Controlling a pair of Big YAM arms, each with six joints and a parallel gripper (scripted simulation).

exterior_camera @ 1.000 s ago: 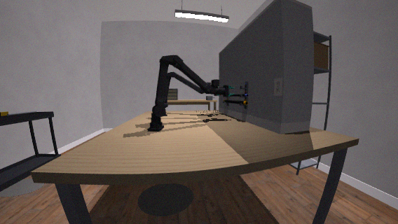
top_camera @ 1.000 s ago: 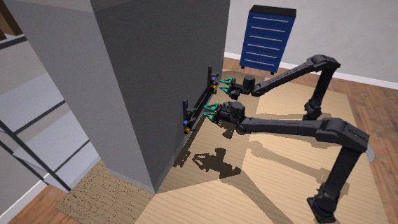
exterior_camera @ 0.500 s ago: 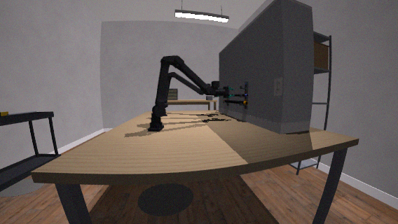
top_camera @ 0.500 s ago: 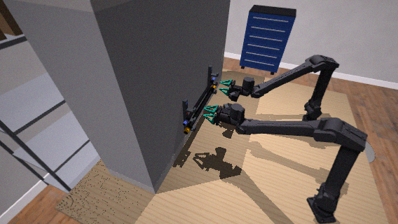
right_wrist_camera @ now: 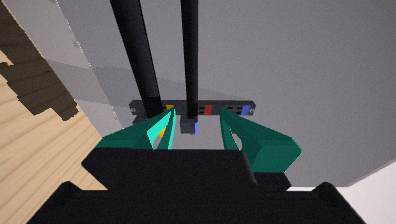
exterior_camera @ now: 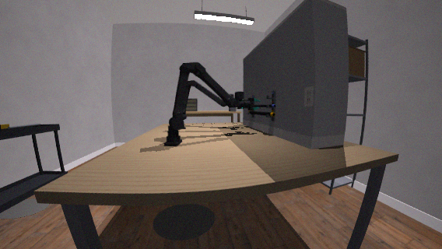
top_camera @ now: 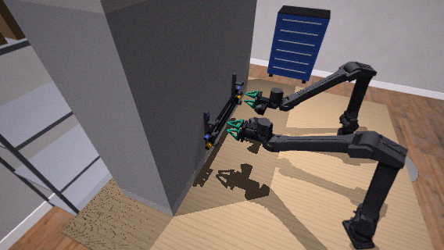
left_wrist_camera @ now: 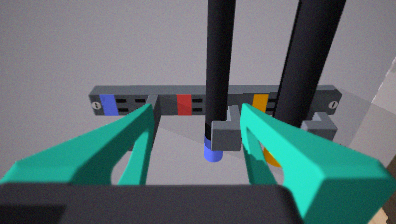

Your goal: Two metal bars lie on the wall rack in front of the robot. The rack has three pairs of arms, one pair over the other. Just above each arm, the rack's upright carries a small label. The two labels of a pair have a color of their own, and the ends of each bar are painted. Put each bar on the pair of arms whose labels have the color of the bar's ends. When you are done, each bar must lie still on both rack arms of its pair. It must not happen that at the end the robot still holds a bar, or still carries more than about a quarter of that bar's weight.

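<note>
The blue-ended bar lies 70 mm ahead of my left hand, 150 mm to the right of it and 20 mm below it. The rest, counted from my left hand: orange-ended bar 70 mm ahead, 150 mm to the right, 90 mm below; then grey wall block 250 mm ahead, 190 mm to the right, 190 mm above.
Right now my right hand is 90 mm short of the blue-ended bar, 150 mm to the right of it and 10 mm above it. Also, from my right hand: orange-ended bar 80 mm ahead, 150 mm to the left, 80 mm below; then grey wall block 270 mm ahead, 120 mm to the left, 190 mm above.
</note>
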